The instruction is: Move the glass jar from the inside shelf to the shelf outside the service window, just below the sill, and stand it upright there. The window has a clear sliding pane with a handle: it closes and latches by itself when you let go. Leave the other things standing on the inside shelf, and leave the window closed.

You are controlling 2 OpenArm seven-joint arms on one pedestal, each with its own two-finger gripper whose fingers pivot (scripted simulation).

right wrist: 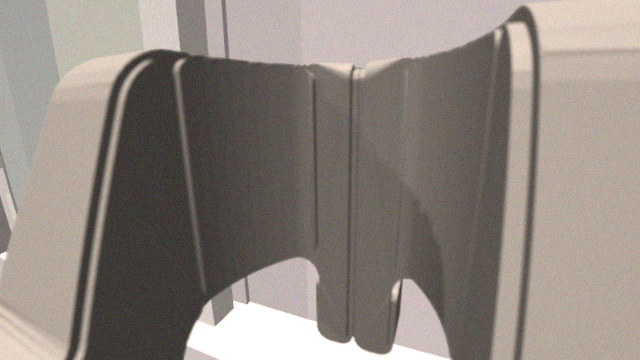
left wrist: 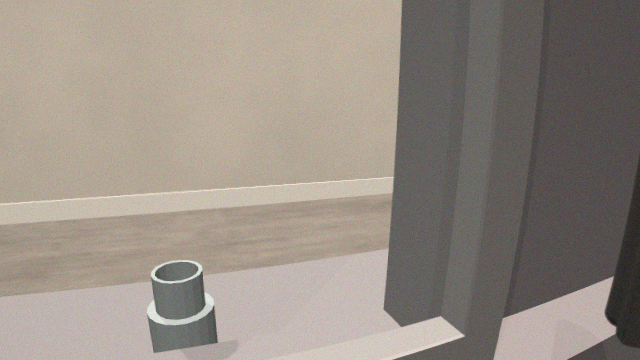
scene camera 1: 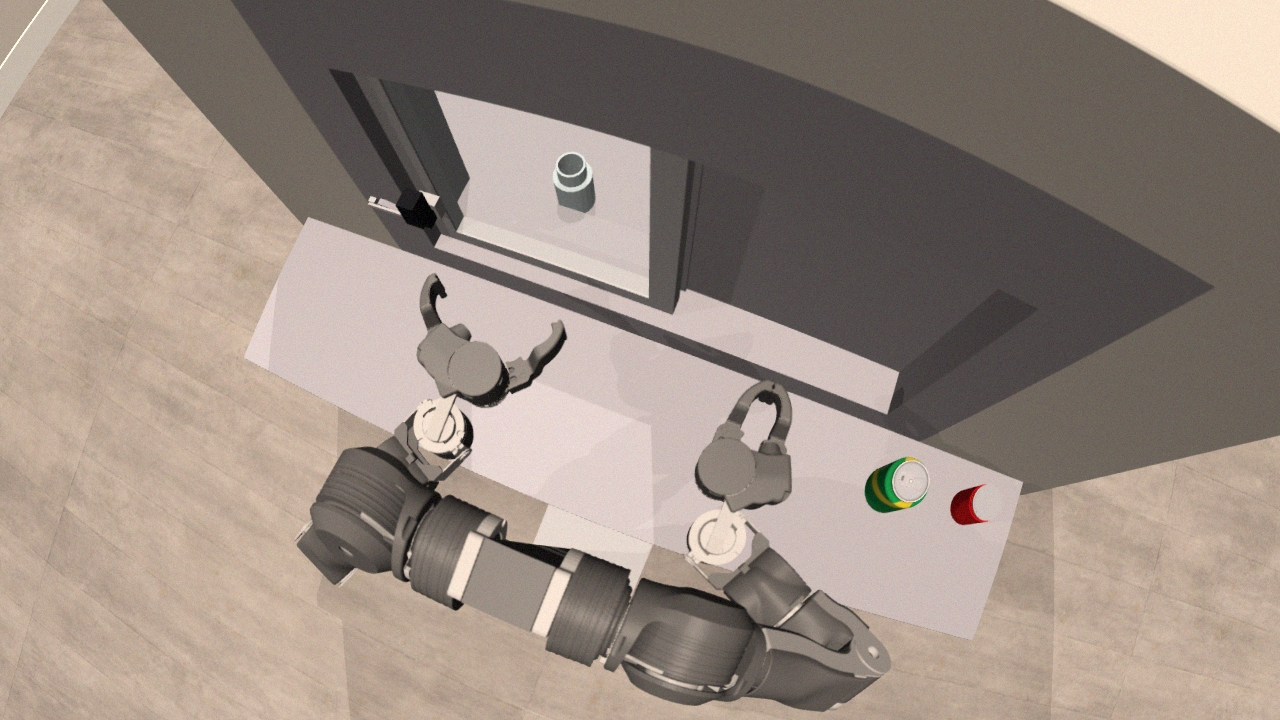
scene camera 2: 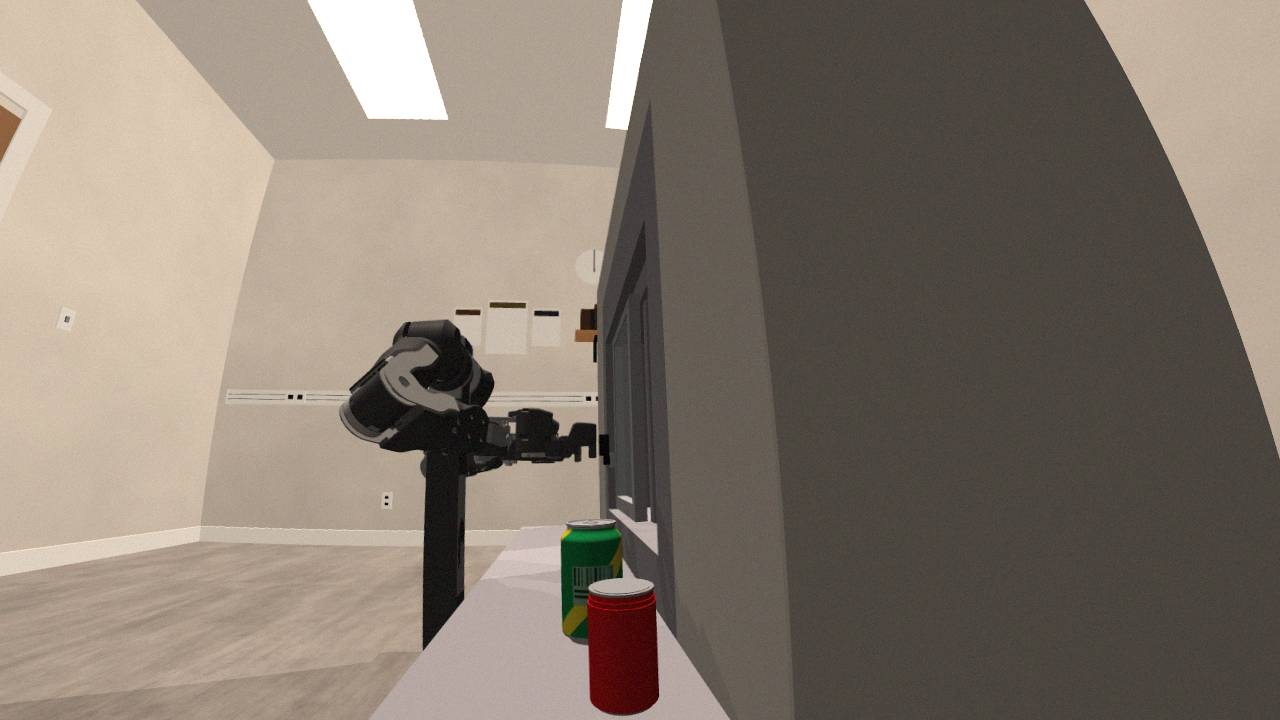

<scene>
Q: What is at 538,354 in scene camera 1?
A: My left gripper.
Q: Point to a black handle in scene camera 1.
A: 412,205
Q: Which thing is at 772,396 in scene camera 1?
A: My right gripper.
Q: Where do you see my right gripper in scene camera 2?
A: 596,441
</scene>
